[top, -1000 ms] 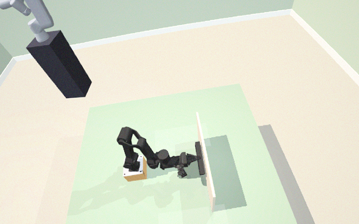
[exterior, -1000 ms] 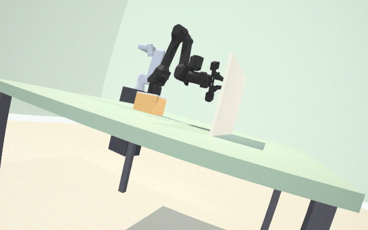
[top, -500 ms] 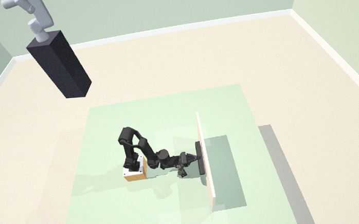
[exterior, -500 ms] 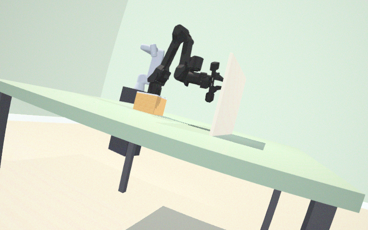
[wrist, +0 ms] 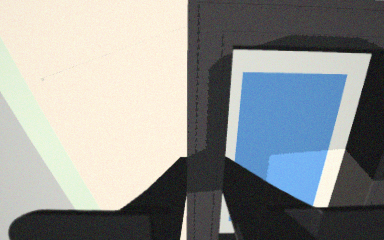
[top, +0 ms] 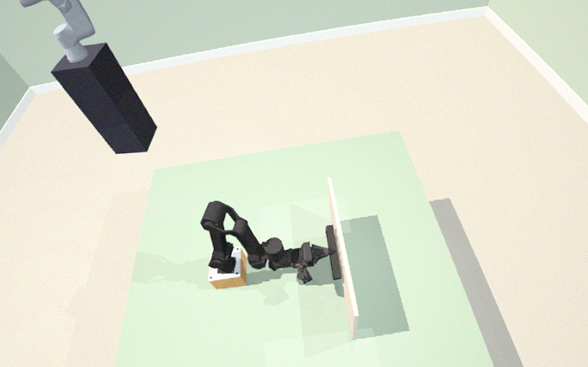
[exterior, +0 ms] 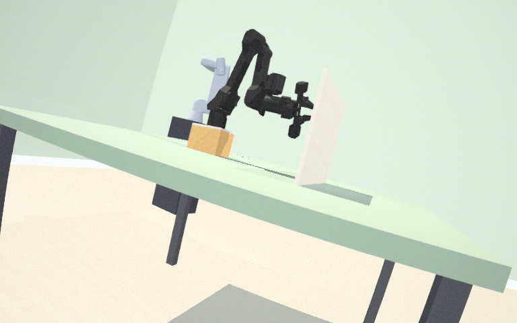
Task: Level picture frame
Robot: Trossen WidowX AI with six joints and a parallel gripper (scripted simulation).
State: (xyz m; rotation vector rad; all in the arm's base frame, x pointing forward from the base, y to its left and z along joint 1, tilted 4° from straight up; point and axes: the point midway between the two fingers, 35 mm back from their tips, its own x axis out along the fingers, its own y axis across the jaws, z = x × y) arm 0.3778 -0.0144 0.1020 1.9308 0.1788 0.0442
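The picture frame is 2 cm to the left of my gripper tip and 5 cm below it. Also, from my gripper tip: cream wall panel: 2 cm ahead, 7 cm below.
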